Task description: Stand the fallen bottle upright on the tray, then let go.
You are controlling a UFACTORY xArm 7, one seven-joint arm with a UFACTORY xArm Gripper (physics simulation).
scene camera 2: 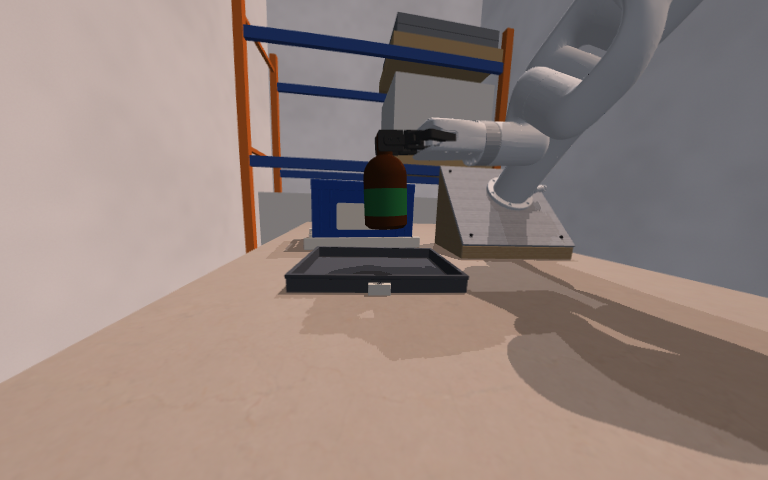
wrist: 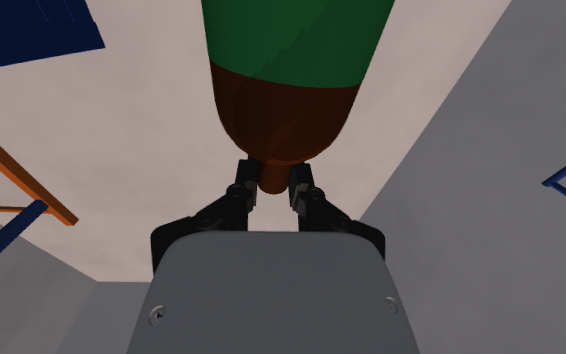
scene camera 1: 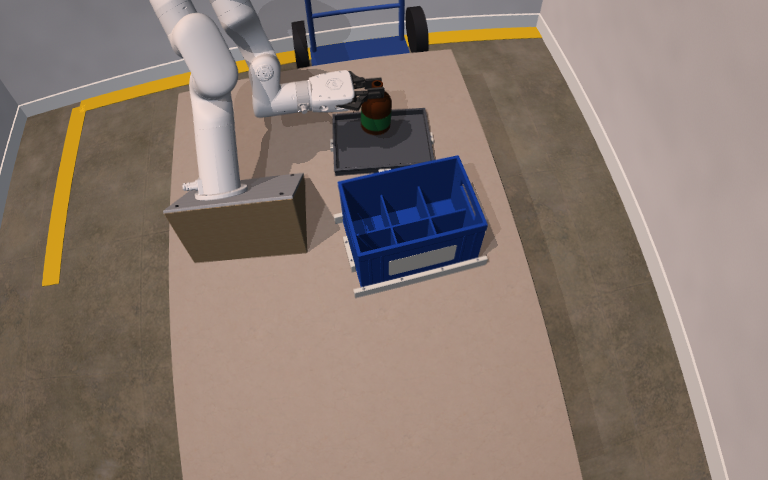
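Seen in the pictures: gripper, fingertip midpoint: (scene camera 2: 376, 143) (wrist: 274, 159) (scene camera 1: 382, 87); arm's base, origin of the base link: (scene camera 2: 508, 194) (scene camera 1: 221, 193).
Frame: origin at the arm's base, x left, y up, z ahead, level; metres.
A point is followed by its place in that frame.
Note:
The brown bottle with a green label (scene camera 1: 376, 120) {y -0.017, x 0.141, z 0.383 m} (scene camera 2: 385, 200) {y -0.032, x 0.213, z 0.396 m} (wrist: 295, 45) {y -0.022, x 0.175, z 0.352 m} hangs upright, neck up, in the air above the tray (scene camera 1: 382, 169) {y -0.142, x 0.086, z 0.385 m} (scene camera 2: 334, 284) {y -0.147, x 0.267, z 0.473 m}. In scene camera 2 its base is higher than the tray's rim, with a gap below it. My gripper (scene camera 1: 376, 88) {y 0.061, x 0.177, z 0.407 m} (scene camera 2: 388, 141) {y 0.061, x 0.177, z 0.407 m} (wrist: 274, 159) {y 0.061, x 0.177, z 0.407 m} lies level, pointing away from the arm's base, and is shut on the bottle's neck. In the wrist view the two black fingers stand on either side of the neck. The tray is dark grey, low-walled and lies flat on the table.
A blue crate with compartments (scene camera 1: 413, 240) {y 0.017, x -0.213, z 0.391 m} (scene camera 2: 323, 209) {y -0.057, x -0.025, z 0.508 m} stands beside the tray, with white strips along its foot. The arm's wedge-shaped base (scene camera 1: 249, 232) {y -0.038, x -0.091, z 0.053 m} (scene camera 2: 509, 226) {y -0.084, x 0.078, z 0.050 m} is on the table. A blue hand truck (scene camera 1: 359, 50) stands past the table's far edge. A shelf rack (scene camera 2: 242, 113) stands behind.

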